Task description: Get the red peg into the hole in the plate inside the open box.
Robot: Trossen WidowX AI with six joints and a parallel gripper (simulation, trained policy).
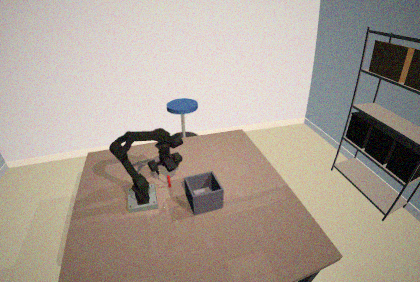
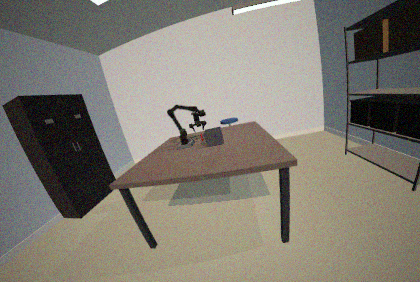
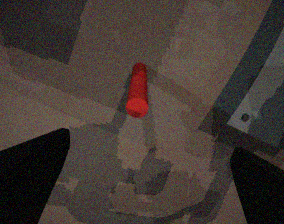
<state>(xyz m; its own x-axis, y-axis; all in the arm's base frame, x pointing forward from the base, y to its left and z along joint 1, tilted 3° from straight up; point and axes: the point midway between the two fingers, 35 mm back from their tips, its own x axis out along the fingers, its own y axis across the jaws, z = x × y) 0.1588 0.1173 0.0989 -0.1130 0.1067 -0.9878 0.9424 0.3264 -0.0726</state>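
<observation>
Right now my gripper tip is 70 mm above the red peg and 10 mm short of it.
</observation>
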